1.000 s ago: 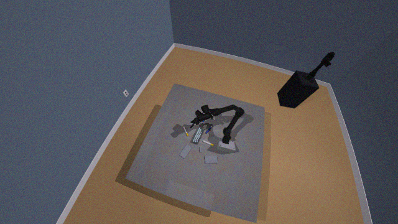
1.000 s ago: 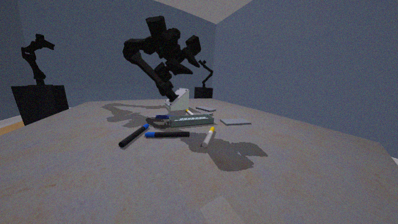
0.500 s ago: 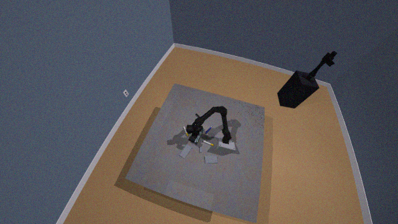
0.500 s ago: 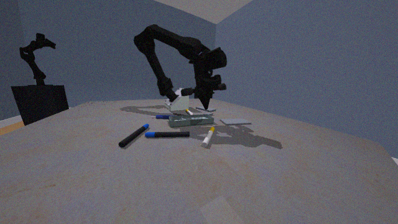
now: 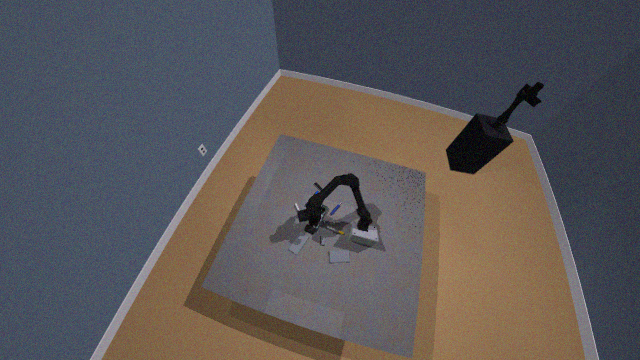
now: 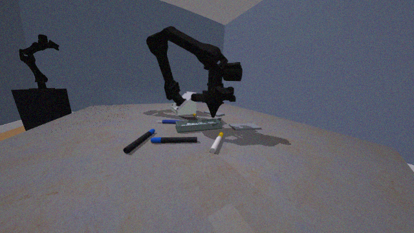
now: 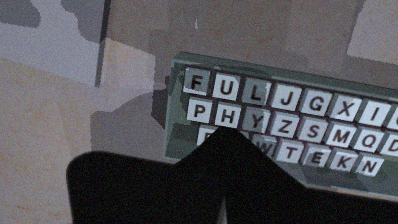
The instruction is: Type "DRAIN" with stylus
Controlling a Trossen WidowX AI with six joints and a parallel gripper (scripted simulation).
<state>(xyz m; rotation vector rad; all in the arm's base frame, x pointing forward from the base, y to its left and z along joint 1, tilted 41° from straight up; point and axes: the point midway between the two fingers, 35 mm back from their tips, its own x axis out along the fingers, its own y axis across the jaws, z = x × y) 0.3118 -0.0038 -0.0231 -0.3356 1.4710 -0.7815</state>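
Right now my gripper tip is 140 mm past the stylus, 170 mm to the left of it and 40 mm above it. Round my gripper tip: stylus tip (160 mm behind, 190 mm to the right, 40 mm below); then flat grey pad (80 mm ahead, 140 mm to the left, 40 mm below).
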